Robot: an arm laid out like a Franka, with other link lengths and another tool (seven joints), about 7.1 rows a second.
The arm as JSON. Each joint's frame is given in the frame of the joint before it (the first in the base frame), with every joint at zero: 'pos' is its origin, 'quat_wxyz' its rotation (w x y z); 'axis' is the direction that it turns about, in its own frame. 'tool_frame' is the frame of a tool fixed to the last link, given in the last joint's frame.
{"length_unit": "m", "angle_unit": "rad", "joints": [
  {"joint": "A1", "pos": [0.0, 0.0, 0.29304], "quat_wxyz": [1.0, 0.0, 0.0, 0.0], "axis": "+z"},
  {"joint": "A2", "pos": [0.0, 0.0, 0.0], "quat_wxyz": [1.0, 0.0, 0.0, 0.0], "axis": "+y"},
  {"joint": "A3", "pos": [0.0, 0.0, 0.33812], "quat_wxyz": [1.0, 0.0, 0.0, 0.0], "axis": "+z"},
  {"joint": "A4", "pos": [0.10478, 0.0, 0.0], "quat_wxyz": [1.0, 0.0, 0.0, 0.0], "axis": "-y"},
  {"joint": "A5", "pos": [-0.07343, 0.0, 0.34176], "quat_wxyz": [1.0, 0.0, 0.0, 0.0], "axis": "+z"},
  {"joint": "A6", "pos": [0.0, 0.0, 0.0], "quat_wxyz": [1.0, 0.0, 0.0, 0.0], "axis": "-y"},
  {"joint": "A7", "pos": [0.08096, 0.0, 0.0], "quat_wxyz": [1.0, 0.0, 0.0, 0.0], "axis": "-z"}
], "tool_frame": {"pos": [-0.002, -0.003, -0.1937], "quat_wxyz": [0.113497, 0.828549, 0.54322, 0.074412]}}
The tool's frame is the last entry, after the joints.
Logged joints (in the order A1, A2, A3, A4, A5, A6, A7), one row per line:
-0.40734 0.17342 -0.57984 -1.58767 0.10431 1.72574 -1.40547
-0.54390 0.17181 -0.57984 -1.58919 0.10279 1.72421 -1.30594
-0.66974 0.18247 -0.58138 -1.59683 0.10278 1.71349 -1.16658
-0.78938 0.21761 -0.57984 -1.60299 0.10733 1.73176 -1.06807
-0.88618 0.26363 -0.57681 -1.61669 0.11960 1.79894 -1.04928
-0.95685 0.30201 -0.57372 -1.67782 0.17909 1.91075 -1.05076
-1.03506 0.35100 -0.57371 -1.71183 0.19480 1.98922 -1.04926
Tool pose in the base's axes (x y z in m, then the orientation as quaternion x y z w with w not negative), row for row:
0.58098 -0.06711 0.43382 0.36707 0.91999 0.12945 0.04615
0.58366 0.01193 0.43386 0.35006 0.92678 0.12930 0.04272
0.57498 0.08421 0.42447 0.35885 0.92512 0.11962 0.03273
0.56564 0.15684 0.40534 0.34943 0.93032 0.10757 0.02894
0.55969 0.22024 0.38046 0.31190 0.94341 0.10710 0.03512
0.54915 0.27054 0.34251 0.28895 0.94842 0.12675 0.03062
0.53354 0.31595 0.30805 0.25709 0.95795 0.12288 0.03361
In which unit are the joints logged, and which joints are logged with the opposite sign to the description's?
The joints are logged in radians. Opposite sign: A1.
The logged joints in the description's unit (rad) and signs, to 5 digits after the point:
0.40734 0.17342 -0.57984 -1.58767 0.10431 1.72574 -1.40547
0.54390 0.17181 -0.57984 -1.58919 0.10279 1.72421 -1.30594
0.66974 0.18247 -0.58138 -1.59683 0.10278 1.71349 -1.16658
0.78938 0.21761 -0.57984 -1.60299 0.10733 1.73176 -1.06807
0.88618 0.26363 -0.57681 -1.61669 0.11960 1.79894 -1.04928
0.95685 0.30201 -0.57372 -1.67782 0.17909 1.91075 -1.05076
1.03506 0.35100 -0.57371 -1.71183 0.19480 1.98922 -1.04926

